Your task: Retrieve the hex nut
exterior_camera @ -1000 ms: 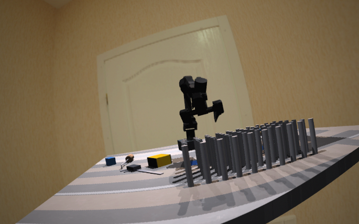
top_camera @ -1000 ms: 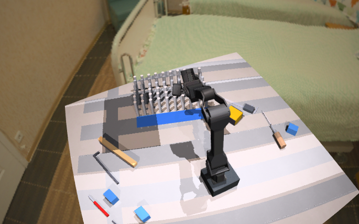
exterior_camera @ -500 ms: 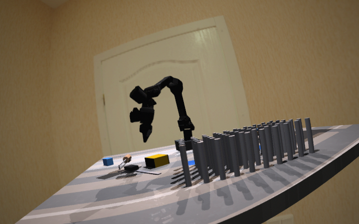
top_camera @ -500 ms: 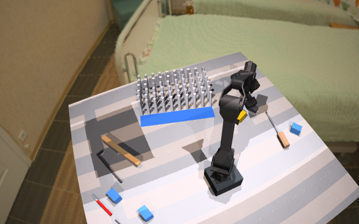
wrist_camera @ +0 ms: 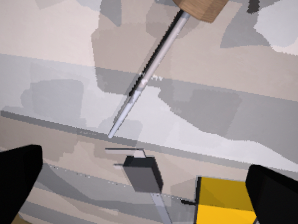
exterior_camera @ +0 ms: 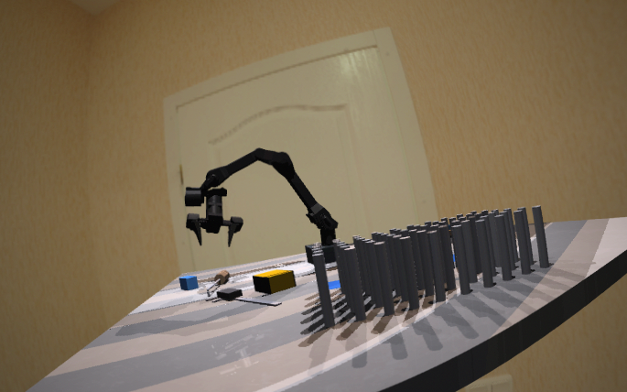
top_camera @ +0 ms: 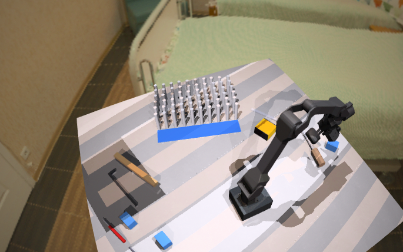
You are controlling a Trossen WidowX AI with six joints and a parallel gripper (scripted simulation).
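Now: gripper tip 3 cm short of the brown-handled tool, 1 cm to the left of it and 12 cm above it. Round my gripper tip: blue taped strip 28 cm ahead, 47 cm to the left, 13 cm below; hex nut 46 cm ahead, 53 cm to the left, 13 cm below; red-handled tool 10 cm behind, 97 cm to the left, 12 cm below.
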